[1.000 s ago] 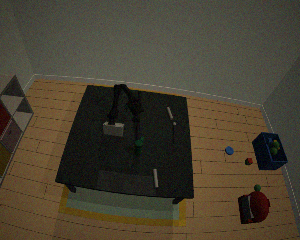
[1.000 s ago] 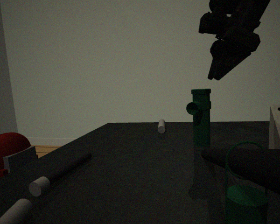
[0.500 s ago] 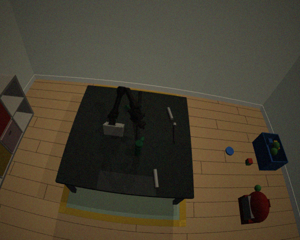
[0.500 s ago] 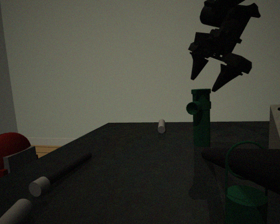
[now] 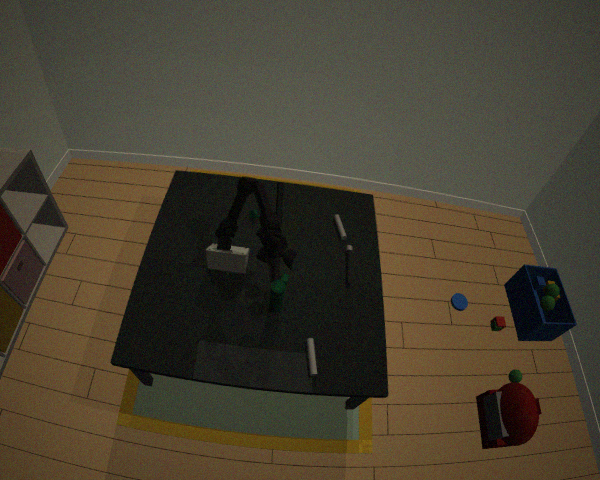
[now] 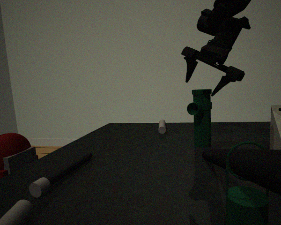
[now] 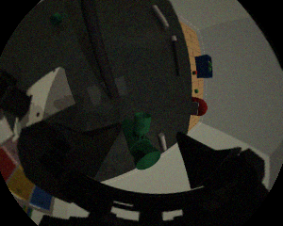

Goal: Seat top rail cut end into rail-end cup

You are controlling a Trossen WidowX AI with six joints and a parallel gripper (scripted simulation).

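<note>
Now: the green rail-end cup 40 mm to the right of my gripper tip and 60 mm below it. The rest, counted from my gripper tip: green loop cap 110 mm behind, 500 mm to the left, 200 mm below.
</note>
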